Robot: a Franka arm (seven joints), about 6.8 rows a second.
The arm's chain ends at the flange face. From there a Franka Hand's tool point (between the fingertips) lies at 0.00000 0.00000 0.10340 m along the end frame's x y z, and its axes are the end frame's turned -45 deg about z.
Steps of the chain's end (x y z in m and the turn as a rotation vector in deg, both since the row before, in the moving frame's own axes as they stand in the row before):
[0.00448 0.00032 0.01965 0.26 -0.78 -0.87]
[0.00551 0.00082 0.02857 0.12 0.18 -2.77]
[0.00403 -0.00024 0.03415 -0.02 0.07 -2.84]
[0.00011 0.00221 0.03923 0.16 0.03 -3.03]
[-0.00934 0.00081 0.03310 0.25 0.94 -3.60]
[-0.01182 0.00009 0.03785 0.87 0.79 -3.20]
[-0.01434 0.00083 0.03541 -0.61 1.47 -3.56]
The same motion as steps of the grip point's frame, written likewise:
[0.00227 0.00207 0.01964 0.74 -0.37 -0.87]
[0.00370 0.00454 0.02857 -0.04 0.21 -2.77]
[0.00309 0.00279 0.03415 -0.06 0.04 -2.84]
[-0.00125 0.00147 0.03923 0.09 0.13 -3.03]
[-0.00563 -0.00520 0.03309 -0.49 0.84 -3.60]
[-0.00631 -0.00846 0.03783 0.06 1.17 -3.20]
[-0.00955 -0.00693 0.03537 -1.47 0.61 -3.56]

